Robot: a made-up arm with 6 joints.
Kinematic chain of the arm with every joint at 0, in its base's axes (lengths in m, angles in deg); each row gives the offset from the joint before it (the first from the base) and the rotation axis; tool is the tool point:
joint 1: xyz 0 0 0.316 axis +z
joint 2: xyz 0 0 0 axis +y
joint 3: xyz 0 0 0.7 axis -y
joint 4: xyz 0 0 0 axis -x
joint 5: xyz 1.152 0 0 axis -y
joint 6: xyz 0 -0.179 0 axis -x
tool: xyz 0 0 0
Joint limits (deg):
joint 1: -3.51..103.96
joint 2: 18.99..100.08
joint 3: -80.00..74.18
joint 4: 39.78..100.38
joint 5: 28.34..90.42
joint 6: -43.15..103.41
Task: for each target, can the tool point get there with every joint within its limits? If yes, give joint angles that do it. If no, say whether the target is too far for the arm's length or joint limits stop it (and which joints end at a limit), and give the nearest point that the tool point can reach.
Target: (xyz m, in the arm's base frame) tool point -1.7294 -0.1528 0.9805
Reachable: no: joint limits stop it (at a limit: joint 1, joint 2, joint 3, joint 4) | nearest point -0.4705 -0.1090 0.0806 | short by 1.548 m
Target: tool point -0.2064 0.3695 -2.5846
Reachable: no: too far | nearest point -0.1693 0.5473 -0.9660 | short by 1.629 m
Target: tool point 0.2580 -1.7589 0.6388
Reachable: no: joint limits stop it (at a limit: joint 2, joint 3, joint 4) | nearest point 0.0701 -0.4779 0.0806 | short by 1.410 m
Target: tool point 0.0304 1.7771 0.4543
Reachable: yes | joints 92.60 63.51 47.94 51.70 54.19 -12.99
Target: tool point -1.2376 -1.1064 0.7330
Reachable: no: joint limits stop it (at a limit: joint 2, joint 3, joint 4) | nearest point -0.3601 -0.3219 0.0806 | short by 1.346 m
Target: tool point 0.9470 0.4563 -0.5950
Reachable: yes | joints 31.65 74.36 -4.02 52.68 70.58 76.36
